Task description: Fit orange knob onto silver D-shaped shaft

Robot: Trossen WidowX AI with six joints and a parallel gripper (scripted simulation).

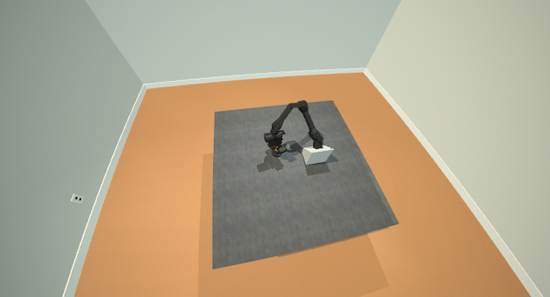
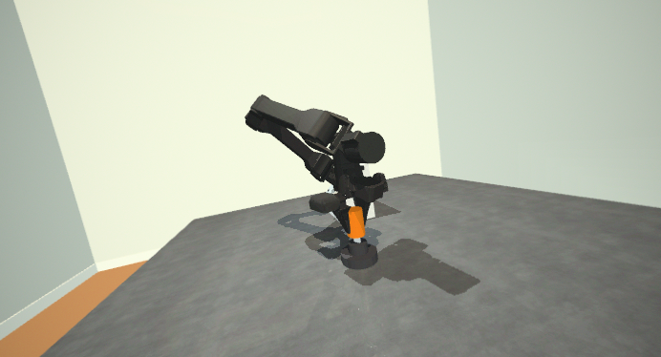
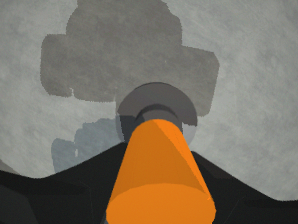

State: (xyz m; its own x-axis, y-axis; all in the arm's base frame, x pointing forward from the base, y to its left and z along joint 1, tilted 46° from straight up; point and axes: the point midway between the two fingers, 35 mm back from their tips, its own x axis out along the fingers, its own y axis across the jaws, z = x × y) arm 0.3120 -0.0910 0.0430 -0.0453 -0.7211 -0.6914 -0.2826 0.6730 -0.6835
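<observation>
My gripper tip is now 3 cm below the orange knob. Round my gripper tip: round pedestal (4 cm below).
</observation>
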